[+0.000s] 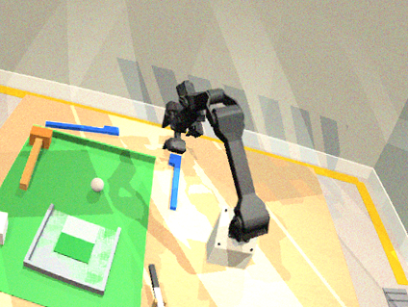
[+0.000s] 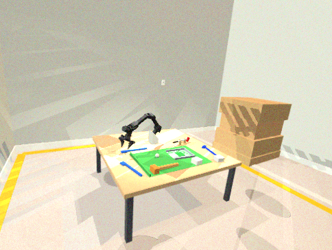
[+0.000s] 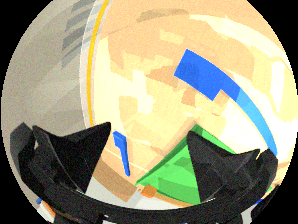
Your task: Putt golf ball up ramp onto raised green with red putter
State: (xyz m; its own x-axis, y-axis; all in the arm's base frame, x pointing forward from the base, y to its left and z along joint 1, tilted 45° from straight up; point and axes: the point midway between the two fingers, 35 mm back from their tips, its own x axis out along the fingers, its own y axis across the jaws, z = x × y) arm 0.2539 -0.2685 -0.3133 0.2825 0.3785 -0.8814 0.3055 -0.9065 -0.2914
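The red putter is 10 cm behind my gripper tip, 75 cm to the left of it and 2 cm below it. The rest, counted from my gripper tip: wooden piece 10 cm behind, 76 cm to the left, 4 cm below; then green mat 21 cm ahead, 43 cm to the left, 7 cm below; then white golf ball 16 cm ahead, 30 cm to the left, 5 cm below.
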